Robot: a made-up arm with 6 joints. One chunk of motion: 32 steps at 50 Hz.
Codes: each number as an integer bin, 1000 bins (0 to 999) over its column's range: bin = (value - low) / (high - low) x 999, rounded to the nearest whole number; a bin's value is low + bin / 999 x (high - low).
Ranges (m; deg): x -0.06..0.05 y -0.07..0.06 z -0.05..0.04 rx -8..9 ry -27..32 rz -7..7
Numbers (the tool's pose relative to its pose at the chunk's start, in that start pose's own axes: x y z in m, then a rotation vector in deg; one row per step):
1: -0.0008 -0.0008 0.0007 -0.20 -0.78 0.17
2: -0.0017 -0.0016 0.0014 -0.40 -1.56 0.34
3: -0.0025 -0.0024 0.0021 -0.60 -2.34 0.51
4: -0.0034 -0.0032 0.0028 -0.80 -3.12 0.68
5: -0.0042 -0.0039 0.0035 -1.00 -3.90 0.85
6: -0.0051 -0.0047 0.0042 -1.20 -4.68 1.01
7: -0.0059 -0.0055 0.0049 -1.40 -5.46 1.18
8: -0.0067 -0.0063 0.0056 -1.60 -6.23 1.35
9: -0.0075 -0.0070 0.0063 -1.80 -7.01 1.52
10: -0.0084 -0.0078 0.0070 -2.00 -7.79 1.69
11: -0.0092 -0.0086 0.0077 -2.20 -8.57 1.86
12: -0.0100 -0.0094 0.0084 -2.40 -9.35 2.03
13: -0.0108 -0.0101 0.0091 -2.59 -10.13 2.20
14: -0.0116 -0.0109 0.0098 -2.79 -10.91 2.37
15: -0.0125 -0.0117 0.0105 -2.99 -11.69 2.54
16: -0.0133 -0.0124 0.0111 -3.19 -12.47 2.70
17: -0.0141 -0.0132 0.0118 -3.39 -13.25 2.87
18: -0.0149 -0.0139 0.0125 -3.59 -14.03 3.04
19: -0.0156 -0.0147 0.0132 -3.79 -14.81 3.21
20: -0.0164 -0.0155 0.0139 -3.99 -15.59 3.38
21: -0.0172 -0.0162 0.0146 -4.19 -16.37 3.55
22: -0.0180 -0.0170 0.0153 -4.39 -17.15 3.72
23: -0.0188 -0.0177 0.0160 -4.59 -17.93 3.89
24: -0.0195 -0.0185 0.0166 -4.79 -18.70 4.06
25: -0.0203 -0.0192 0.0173 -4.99 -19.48 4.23
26: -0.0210 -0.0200 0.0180 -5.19 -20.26 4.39
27: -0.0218 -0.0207 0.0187 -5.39 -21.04 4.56
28: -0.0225 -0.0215 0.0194 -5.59 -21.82 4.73
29: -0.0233 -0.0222 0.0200 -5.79 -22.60 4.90
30: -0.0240 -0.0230 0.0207 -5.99 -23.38 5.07
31: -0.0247 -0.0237 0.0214 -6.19 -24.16 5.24
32: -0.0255 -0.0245 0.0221 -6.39 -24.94 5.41
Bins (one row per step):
1: 538 532 563 458 444 512
2: 529 526 571 447 431 524
3: 522 519 578 435 418 536
4: 514 513 586 423 404 548
5: 507 508 594 411 391 560
6: 499 502 602 400 378 572
7: 491 496 609 388 365 584
8: 484 490 617 376 352 596
9: 477 484 625 364 338 608
10: 469 478 633 353 325 620
11: 461 472 640 341 312 632
12: 454 466 648 329 299 644
13: 447 460 656 318 286 656
14: 440 454 664 306 272 669
15: 431 448 672 294 259 681
16: 424 443 678 283 246 692
17: 417 436 686 271 233 704
18: 410 431 694 259 220 716
19: 403 425 702 247 206 729
20: 396 419 709 236 193 741
21: 389 413 717 224 180 753
22: 381 407 725 212 167 765
23: 374 402 733 200 154 777
24: 368 396 739 189 141 789
25: 361 390 747 177 127 801
26: 354 384 755 165 114 813
27: 347 379 763 153 101 825
28: 341 373 770 142 88 837
29: 333 367 777 130 75 849
30: 327 361 785 118 61 861
31: 321 356 793 106 48 873
32: 313 350 800 95 35 886

